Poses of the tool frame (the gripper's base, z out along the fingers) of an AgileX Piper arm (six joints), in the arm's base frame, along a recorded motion.
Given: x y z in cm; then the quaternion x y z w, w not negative.
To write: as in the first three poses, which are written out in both.
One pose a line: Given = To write
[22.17 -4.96 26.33 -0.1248 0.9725 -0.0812 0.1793] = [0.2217 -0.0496 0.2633 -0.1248 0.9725 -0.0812 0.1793]
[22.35 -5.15 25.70 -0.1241 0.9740 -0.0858 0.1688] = [0.2235 -0.0515 0.2570 -0.1241 0.9740 -0.0858 0.1688]
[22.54 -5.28 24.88 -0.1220 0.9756 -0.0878 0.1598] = [0.2254 -0.0528 0.2488 -0.1220 0.9756 -0.0878 0.1598]
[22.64 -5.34 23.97 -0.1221 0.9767 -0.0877 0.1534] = [0.2264 -0.0534 0.2397 -0.1221 0.9767 -0.0877 0.1534]
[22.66 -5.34 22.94 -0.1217 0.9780 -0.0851 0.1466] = [0.2266 -0.0534 0.2294 -0.1217 0.9780 -0.0851 0.1466]
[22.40 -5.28 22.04 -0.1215 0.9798 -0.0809 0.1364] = [0.2240 -0.0528 0.2204 -0.1215 0.9798 -0.0809 0.1364]
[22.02 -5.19 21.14 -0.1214 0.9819 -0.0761 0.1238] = [0.2202 -0.0519 0.2114 -0.1214 0.9819 -0.0761 0.1238]
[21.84 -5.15 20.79 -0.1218 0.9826 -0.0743 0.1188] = [0.2184 -0.0515 0.2079 -0.1218 0.9826 -0.0743 0.1188]
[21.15 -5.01 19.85 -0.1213 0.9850 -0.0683 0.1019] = [0.2115 -0.0501 0.1985 -0.1213 0.9850 -0.0683 0.1019]
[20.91 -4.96 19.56 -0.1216 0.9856 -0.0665 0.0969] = [0.2091 -0.0496 0.1956 -0.1216 0.9856 -0.0665 0.0969]
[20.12 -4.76 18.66 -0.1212 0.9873 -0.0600 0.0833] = [0.2012 -0.0476 0.1866 -0.1212 0.9873 -0.0600 0.0833]
